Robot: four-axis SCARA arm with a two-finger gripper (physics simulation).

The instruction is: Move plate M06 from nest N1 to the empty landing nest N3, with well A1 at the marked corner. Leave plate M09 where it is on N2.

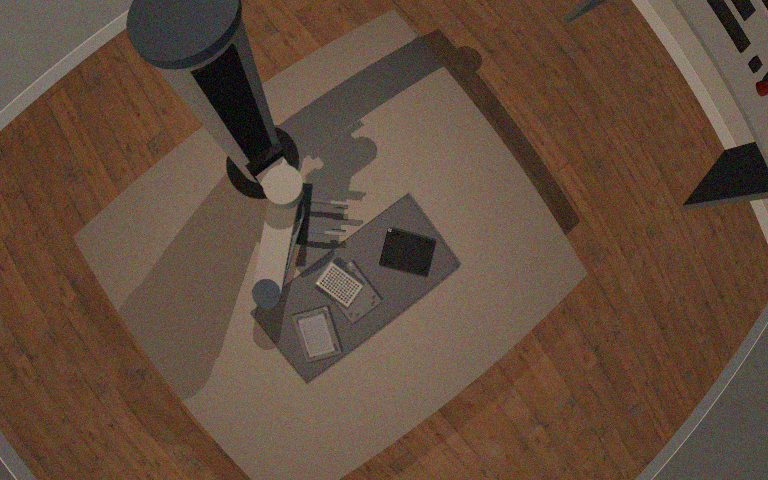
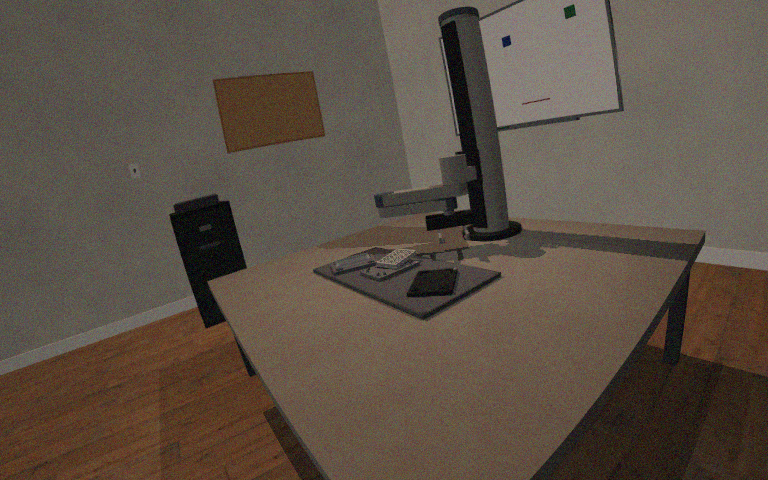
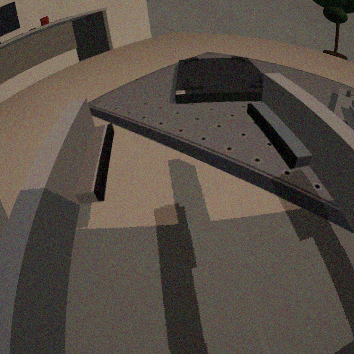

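Note:
My gripper point(image 1: 344, 230) point(image 2: 453, 236) point(image 3: 179, 99) is open, its fingers wide apart with nothing between them. It is beside the board's arm-side edge, off the plates. A pale plate with round wells point(image 1: 339, 284) point(image 2: 396, 256) sits askew and looks tilted on the middle nest point(image 1: 360, 310) point(image 2: 390, 272), covering its arm-side part; small pegs show on the uncovered part. A grey, clear-looking plate point(image 1: 317, 335) point(image 2: 352, 262) sits in the end nest. A black nest point(image 1: 407, 251) point(image 2: 433, 283) point(image 3: 219, 80) at the other end bears no plate and has a small white corner mark. Plate names cannot be read.
The dark perforated board point(image 1: 447, 263) point(image 2: 481, 275) point(image 3: 170, 112) carries the nests on the table point(image 1: 481, 316) point(image 2: 453, 367). The arm's column point(image 1: 226, 107) point(image 2: 487, 124) stands behind it. Shadows of the arm and fingers fall over the table and the board's near edge.

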